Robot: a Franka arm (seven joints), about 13 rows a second.
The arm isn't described. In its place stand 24 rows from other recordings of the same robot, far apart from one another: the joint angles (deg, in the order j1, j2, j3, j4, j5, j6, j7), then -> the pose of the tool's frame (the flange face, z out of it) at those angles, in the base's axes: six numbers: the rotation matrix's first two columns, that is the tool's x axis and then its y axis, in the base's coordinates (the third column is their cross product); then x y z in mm.
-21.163 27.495 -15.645 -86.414 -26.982 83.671 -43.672 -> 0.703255, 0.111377, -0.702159, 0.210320, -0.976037, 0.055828, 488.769, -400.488, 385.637
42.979 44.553 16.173 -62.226 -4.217 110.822 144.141 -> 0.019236, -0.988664, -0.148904, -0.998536, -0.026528, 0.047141, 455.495, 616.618, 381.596
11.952 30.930 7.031 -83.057 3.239 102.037 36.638 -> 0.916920, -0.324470, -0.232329, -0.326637, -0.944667, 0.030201, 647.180, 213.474, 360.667
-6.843 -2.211 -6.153 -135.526 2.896 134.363 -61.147 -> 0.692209, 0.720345, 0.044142, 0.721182, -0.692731, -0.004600, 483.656, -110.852, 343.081
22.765 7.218 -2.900 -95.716 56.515 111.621 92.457 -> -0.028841, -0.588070, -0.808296, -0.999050, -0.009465, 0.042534, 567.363, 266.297, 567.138
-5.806 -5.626 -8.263 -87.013 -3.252 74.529 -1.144 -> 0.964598, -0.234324, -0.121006, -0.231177, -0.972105, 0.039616, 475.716, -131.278, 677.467
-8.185 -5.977 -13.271 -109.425 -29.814 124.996 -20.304 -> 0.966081, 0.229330, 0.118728, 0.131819, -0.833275, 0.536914, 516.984, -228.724, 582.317
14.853 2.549 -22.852 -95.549 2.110 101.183 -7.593 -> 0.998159, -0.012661, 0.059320, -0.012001, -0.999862, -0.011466, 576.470, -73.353, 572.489
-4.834 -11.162 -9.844 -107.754 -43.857 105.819 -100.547 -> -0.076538, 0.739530, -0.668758, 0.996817, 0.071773, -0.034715, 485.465, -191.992, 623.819
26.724 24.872 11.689 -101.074 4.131 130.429 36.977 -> 0.998968, -0.039719, -0.022028, -0.042785, -0.985706, -0.162954, 526.071, 403.875, 332.043
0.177 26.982 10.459 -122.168 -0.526 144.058 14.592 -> 0.992394, -0.074369, -0.098102, -0.079990, -0.995296, -0.054663, 553.966, 105.810, 179.746
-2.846 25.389 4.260 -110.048 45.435 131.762 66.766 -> -0.113740, -0.816506, -0.566022, -0.989822, 0.142179, -0.006197, 623.394, 28.346, 260.608
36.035 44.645 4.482 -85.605 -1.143 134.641 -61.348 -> -0.195899, 0.977938, 0.072527, 0.980003, 0.192606, 0.049978, 556.380, 462.146, 216.029
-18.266 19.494 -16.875 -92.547 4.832 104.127 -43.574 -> 0.985779, 0.134027, -0.101372, 0.127202, -0.989328, -0.071059, 539.353, -347.565, 425.522
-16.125 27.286 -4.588 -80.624 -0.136 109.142 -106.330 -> 0.066574, 0.996822, -0.043758, 0.997750, -0.066158, 0.010898, 657.279, -238.192, 432.201
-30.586 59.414 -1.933 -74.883 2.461 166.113 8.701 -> 0.618341, -0.588028, 0.521419, -0.649865, -0.755664, -0.081534, 658.735, -413.369, 169.408
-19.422 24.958 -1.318 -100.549 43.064 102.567 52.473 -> -0.026973, -0.712898, -0.700749, -0.999582, 0.026563, 0.011451, 601.976, -164.442, 314.177
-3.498 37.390 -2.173 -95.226 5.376 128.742 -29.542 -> 0.933934, 0.355591, -0.036355, 0.352363, -0.932972, -0.073511, 673.774, -61.502, 222.278
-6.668 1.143 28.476 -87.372 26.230 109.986 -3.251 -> 0.900470, 0.248913, 0.356645, 0.394924, -0.811459, -0.430778, 537.967, 245.190, 681.313
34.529 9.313 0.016 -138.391 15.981 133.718 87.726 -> 0.388417, -0.907979, -0.157185, -0.873834, -0.417076, 0.249924, 382.512, 268.861, 226.213
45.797 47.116 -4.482 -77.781 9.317 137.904 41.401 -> 0.988895, -0.089813, 0.118408, -0.064020, -0.976459, -0.205985, 560.448, 513.084, 252.424
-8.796 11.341 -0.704 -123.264 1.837 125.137 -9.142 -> 0.986965, -0.022774, -0.159314, -0.030514, -0.998461, -0.046309, 536.318, -88.510, 295.693
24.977 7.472 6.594 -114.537 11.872 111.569 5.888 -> 0.911240, 0.356337, -0.206557, 0.325533, -0.930335, -0.168837, 470.662, 303.934, 382.727
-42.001 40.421 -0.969 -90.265 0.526 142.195 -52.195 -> 0.978695, 0.167170, 0.119207, 0.147207, -0.976049, 0.160185, 528.316, -489.540, 245.068
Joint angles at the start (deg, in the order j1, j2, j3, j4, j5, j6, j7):
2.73 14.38 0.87 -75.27 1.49 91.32 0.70
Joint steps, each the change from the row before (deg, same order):
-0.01 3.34 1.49 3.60 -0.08 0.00 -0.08
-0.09 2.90 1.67 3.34 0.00 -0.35 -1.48
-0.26 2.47 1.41 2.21 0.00 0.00 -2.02
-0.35 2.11 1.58 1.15 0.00 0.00 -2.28
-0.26 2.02 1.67 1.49 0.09 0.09 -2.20
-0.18 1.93 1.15 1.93 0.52 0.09 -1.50
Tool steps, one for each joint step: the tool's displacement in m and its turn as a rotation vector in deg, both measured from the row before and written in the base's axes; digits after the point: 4 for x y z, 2 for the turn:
0.0154 0.0144 -0.0074 0.44 -0.24 1.47
0.0117 0.0146 -0.0058 0.66 -0.12 2.92
0.0100 0.0099 -0.0100 0.63 0.18 3.00
0.0076 0.0101 -0.0147 0.69 0.83 3.31
0.0068 0.0116 -0.0107 1.00 0.31 3.33
0.0068 0.0081 -0.0062 1.35 -0.11 2.16

